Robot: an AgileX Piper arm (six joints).
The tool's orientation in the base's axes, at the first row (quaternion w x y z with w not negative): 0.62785 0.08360 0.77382 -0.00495
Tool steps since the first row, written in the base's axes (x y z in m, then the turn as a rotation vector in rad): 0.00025 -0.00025 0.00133 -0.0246 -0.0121 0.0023; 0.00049 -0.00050 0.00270 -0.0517 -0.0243 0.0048; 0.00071 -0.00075 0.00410 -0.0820 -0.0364 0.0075; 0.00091 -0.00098 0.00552 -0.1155 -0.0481 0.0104; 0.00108 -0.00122 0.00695 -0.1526 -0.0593 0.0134; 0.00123 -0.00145 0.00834 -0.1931 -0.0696 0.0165; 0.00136 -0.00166 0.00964 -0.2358 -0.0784 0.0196; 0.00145 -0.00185 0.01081 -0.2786 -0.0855 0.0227; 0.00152 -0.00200 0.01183 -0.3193 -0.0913 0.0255; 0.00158 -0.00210 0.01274 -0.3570 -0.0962 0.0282; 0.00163 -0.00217 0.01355 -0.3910 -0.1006 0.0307
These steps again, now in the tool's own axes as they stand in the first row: -0.00137 -0.00008 -0.00001 0.0011 -0.0150 -0.0230; -0.00278 -0.00016 -0.00004 0.0026 -0.0305 -0.0485; -0.00422 -0.00024 -0.00009 0.0044 -0.0463 -0.0771; -0.00567 -0.00031 -0.00017 0.0068 -0.0621 -0.1089; -0.00712 -0.00038 -0.00028 0.0098 -0.0779 -0.1443; -0.00853 -0.00045 -0.00041 0.0135 -0.0932 -0.1831; -0.00985 -0.00051 -0.00053 0.0179 -0.1074 -0.2242; -0.01103 -0.00058 -0.00067 0.0225 -0.1199 -0.2657; -0.01205 -0.00061 -0.00080 0.0271 -0.1308 -0.3051; -0.01296 -0.00062 -0.00092 0.0313 -0.1405 -0.3417; -0.01377 -0.00060 -0.00104 0.0350 -0.1492 -0.3748
